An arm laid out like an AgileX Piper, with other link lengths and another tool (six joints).
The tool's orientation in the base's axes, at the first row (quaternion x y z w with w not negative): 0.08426 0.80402 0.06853 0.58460
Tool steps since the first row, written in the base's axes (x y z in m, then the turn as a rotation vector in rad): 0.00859 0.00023 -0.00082 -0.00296 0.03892 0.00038; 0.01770 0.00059 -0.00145 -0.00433 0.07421 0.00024; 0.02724 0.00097 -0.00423 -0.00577 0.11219 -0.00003; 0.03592 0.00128 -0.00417 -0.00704 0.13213 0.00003; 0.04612 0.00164 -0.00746 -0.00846 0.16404 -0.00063; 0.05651 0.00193 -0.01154 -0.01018 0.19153 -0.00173
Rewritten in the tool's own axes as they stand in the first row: -0.00179 0.00053 0.00843 0.00893 0.03792 -0.00248; -0.00388 0.00125 0.01730 0.01709 0.07227 -0.00333; -0.00410 0.00157 0.02723 0.02596 0.10922 -0.00417; -0.00671 0.00237 0.03548 0.03059 0.12863 -0.00516; -0.00666 0.00260 0.04620 0.03851 0.15957 -0.00594; -0.00595 0.00260 0.05734 0.04598 0.18609 -0.00692
